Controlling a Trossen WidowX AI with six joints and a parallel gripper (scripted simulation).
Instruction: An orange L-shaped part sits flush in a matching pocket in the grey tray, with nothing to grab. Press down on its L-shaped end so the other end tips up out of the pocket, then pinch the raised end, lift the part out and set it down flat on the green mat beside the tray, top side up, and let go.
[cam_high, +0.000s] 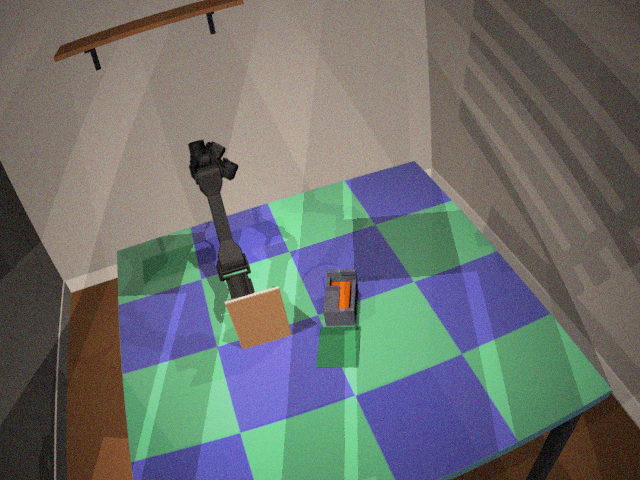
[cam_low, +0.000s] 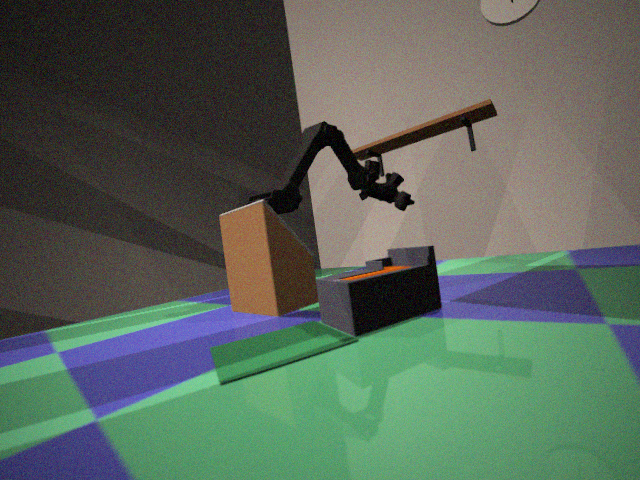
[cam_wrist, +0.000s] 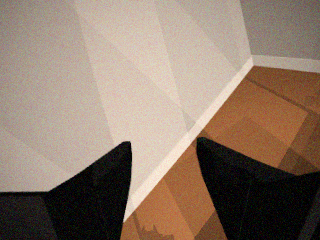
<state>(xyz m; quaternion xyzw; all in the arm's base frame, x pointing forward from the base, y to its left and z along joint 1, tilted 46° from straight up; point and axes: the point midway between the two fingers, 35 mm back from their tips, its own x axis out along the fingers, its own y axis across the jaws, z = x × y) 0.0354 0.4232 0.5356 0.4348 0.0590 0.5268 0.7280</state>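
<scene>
Right now the orange L-shaped part is 23 cm ahead of my gripper tip, 69 cm to the right of it and 18 cm below it. Also, from my gripper tip: dark green mat (17 cm ahead, 84 cm to the right, 24 cm below).
</scene>
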